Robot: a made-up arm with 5 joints.
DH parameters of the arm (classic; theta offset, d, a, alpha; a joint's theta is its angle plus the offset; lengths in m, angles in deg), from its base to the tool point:
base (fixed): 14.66 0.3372 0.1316 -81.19
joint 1: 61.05 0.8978 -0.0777 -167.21
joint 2: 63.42 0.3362 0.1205 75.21
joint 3: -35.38 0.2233 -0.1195 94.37
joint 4: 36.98 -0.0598 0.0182 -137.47
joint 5: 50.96 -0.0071 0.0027 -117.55
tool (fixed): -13.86 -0.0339 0 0
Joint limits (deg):
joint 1: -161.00..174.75
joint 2: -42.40..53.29
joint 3: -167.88..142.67
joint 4: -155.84..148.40
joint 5: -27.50..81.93
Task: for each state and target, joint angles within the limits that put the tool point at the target. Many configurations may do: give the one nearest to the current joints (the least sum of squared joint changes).
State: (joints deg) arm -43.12 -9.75 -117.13 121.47 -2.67
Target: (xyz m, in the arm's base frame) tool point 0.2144 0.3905 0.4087
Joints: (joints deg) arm -12.99 33.97 -77.94 103.22 25.10
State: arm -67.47 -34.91 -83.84 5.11 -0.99
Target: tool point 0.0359 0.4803 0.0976
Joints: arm -34.18 -40.67 -51.95 33.40 -12.75
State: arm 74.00 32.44 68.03 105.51 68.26
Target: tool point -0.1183 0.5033 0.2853
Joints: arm 63.64 50.82 66.96 102.97 69.53
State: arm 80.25 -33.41 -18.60 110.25 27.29
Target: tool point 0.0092 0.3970 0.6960
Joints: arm 112.67 -42.40 9.65 117.51 20.15
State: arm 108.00 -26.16 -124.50 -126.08 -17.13
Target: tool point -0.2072 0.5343 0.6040
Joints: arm 116.37 -42.40 -149.79 -120.79 -21.06
